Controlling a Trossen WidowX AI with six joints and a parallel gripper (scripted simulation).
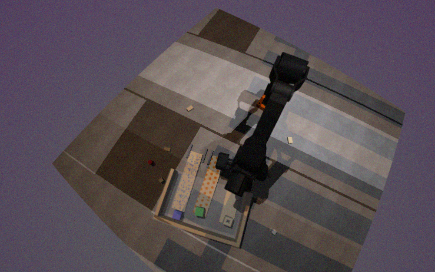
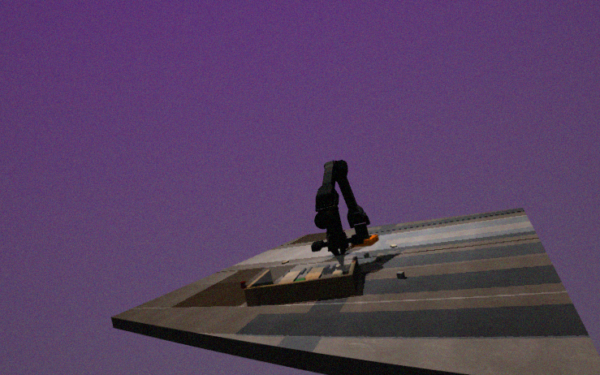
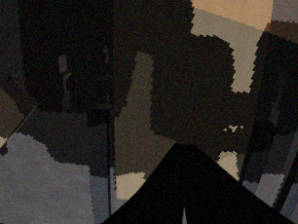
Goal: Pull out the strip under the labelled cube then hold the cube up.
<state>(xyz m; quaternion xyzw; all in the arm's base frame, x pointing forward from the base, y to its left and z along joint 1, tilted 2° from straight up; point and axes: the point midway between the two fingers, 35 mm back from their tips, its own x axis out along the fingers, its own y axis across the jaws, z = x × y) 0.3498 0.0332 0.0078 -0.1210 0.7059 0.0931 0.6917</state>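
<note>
Now: gripper tip 9 cm short of the tan strip and 3 cm to the right of it. From my gripper tip the other things lie so: brown peg 5 cm behind, 12 cm to the left; then labelled cube 19 cm ahead, 6 cm to the left, 1 cm above; then red piece 18 cm ahead, 33 cm to the right, 1 cm above.
</note>
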